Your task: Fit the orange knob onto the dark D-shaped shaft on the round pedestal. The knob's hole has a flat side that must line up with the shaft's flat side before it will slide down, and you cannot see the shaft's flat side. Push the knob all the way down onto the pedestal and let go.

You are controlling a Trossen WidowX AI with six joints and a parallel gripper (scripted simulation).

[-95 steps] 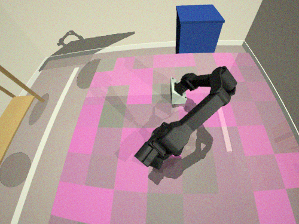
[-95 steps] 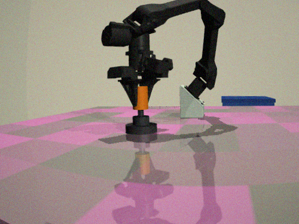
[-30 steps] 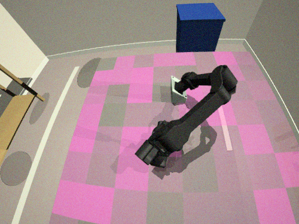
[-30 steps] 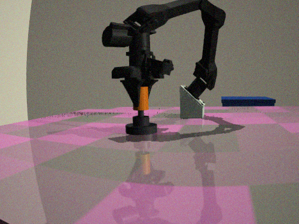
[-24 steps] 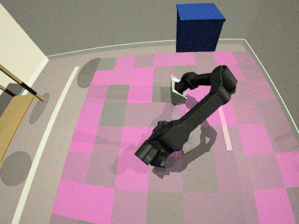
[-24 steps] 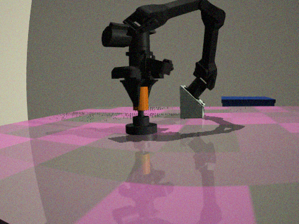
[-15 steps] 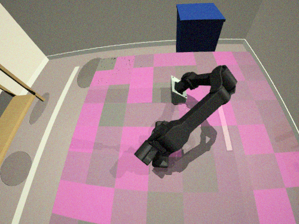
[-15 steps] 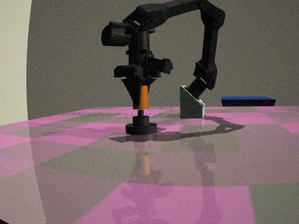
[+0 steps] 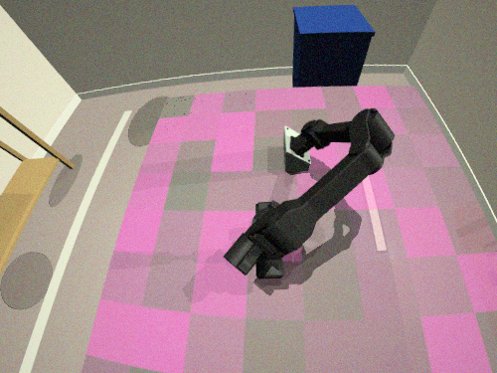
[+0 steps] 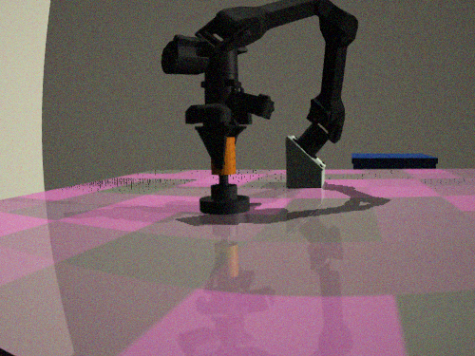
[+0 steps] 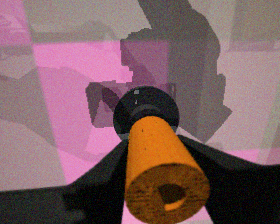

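My gripper tip is 20 mm below the orange knob. The rest, counted from my gripper tip: round pedestal (40 mm below).
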